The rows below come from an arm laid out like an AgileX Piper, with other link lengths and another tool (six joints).
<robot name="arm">
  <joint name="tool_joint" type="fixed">
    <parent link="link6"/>
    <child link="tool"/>
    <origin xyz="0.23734 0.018 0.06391" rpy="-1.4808 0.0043 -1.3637"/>
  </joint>
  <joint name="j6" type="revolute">
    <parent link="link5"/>
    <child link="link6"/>
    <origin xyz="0.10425 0 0.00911" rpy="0 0 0"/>
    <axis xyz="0.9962 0 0.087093"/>
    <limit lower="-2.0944" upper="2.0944"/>
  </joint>
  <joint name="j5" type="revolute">
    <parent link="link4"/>
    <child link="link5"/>
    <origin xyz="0 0 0" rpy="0 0 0"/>
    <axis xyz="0 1 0"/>
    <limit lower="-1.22" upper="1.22"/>
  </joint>
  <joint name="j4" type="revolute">
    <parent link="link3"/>
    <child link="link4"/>
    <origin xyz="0.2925 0 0.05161" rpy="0 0 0"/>
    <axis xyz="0.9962 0 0.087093"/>
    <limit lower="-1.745" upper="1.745"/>
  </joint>
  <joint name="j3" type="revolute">
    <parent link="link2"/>
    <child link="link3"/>
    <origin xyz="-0.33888 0 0.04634" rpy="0 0 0"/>
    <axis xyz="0 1 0"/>
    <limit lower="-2.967" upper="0"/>
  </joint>
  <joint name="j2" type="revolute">
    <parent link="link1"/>
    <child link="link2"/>
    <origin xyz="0 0 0" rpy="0 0 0"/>
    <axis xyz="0 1 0"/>
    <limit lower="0" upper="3.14"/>
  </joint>
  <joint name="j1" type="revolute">
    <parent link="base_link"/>
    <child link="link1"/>
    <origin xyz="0 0 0.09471" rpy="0 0 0"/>
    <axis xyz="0 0 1"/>
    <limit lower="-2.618" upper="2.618"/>
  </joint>
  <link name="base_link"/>
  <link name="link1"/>
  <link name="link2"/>
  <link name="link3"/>
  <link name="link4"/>
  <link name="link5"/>
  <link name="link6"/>
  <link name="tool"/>
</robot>
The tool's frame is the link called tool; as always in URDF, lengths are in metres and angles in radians.
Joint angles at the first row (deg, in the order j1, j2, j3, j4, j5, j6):
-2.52, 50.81, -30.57, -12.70, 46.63, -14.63
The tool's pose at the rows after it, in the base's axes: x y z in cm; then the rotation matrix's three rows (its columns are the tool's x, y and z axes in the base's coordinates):
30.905 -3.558 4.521; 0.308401 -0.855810 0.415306; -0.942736 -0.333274 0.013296; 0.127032 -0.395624 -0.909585
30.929 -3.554 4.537; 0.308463 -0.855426 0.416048; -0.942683 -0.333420 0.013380; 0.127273 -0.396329 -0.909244
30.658 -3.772 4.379; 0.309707 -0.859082 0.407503; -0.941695 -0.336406 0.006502; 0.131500 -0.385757 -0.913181
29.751 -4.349 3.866; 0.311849 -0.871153 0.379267; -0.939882 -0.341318 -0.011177; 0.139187 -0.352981 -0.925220
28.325 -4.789 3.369; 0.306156 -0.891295 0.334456; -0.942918 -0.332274 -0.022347; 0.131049 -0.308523 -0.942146
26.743 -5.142 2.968; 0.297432 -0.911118 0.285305; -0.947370 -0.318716 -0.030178; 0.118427 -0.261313 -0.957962
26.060 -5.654 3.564; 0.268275 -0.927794 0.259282; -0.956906 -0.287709 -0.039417; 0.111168 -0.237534 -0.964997
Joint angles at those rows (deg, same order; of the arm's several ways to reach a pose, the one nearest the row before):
-2.52, 50.81, -30.57, -12.64, 46.57, -14.58
-2.52, 50.81, -30.57, -12.64, 46.52, -14.58
-2.52, 50.81, -30.57, -13.08, 47.06, -14.58
-2.52, 50.81, -30.57, -14.13, 48.82, -14.59
-2.52, 50.81, -31.19, -14.45, 52.26, -14.58
-2.52, 50.81, -31.99, -14.52, 56.10, -14.59
-2.53, 51.14, -34.02, -14.80, 59.66, -13.37

